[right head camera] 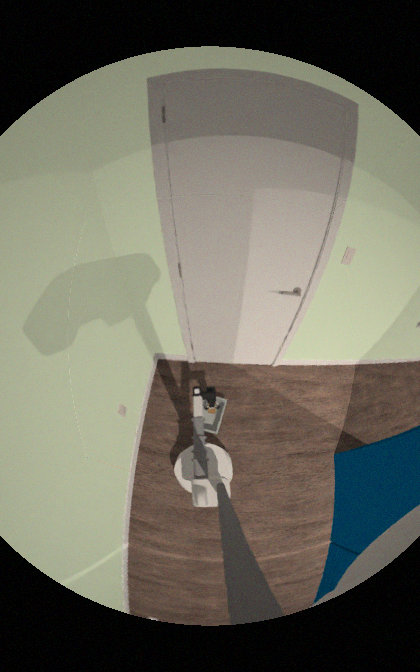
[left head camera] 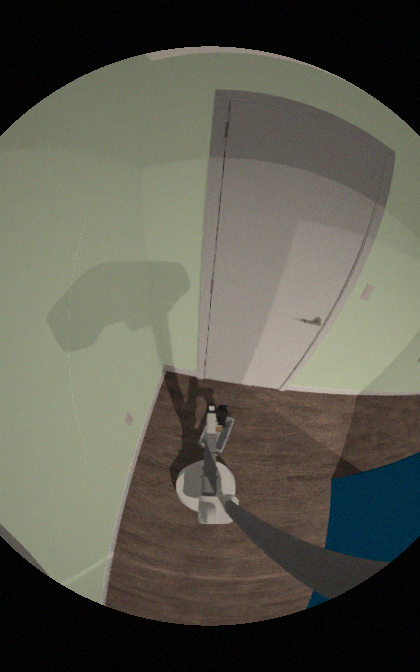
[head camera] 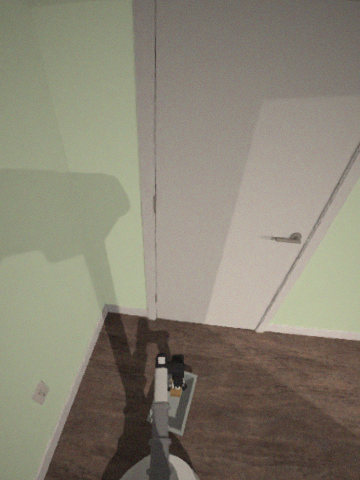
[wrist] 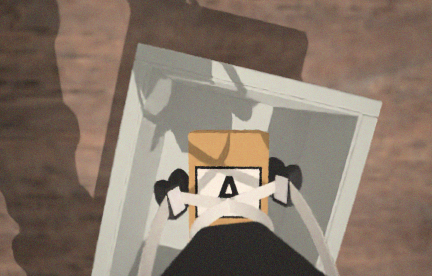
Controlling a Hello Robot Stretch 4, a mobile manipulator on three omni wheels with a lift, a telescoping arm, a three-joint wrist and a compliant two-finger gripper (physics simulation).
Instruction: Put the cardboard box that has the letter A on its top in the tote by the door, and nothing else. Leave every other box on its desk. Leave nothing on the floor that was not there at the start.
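Frame: origin at the robot's base, x ahead, y left, z up, level; metres.
Seen in the pictures: gripper, fingertip midpoint: (head camera: 175,388) (wrist: 227,179).
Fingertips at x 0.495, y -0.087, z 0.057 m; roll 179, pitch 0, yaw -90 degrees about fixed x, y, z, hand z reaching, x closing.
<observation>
Offsets run from my fingertips to a thing's middle.
The cardboard box @[dx +0.002, dy +0.000, dz +0.026 m] (head camera: 176,393) (left head camera: 219,429) (right head camera: 212,411) (wrist: 229,150) is orange-brown, with a black letter A on a white label on its top. My gripper (head camera: 177,386) (wrist: 227,179) is shut on it, with one dark fingertip against each side. The pale grey tote @[dx -0.050, dy +0.015, dz -0.025 m] (head camera: 189,403) (left head camera: 229,431) (right head camera: 222,416) (wrist: 300,89) is on the floor below. In the wrist view the box shows within the tote's walls, upright, left of its middle. The box's underside is hidden, so I cannot tell whether it touches the tote's bottom. My arm covers the tote's left part in the head view.
The closed door (head camera: 240,175) (left head camera: 280,240) (right head camera: 250,225) stands beyond the tote. A green wall (head camera: 65,300) runs close along the left, with a socket @[dx -0.104, dy +0.620, dz +0.315 m] (head camera: 40,392) low on it. A blue surface (left head camera: 375,515) (right head camera: 375,485) lies at the right. Shadows of my arm fall around the tote.
</observation>
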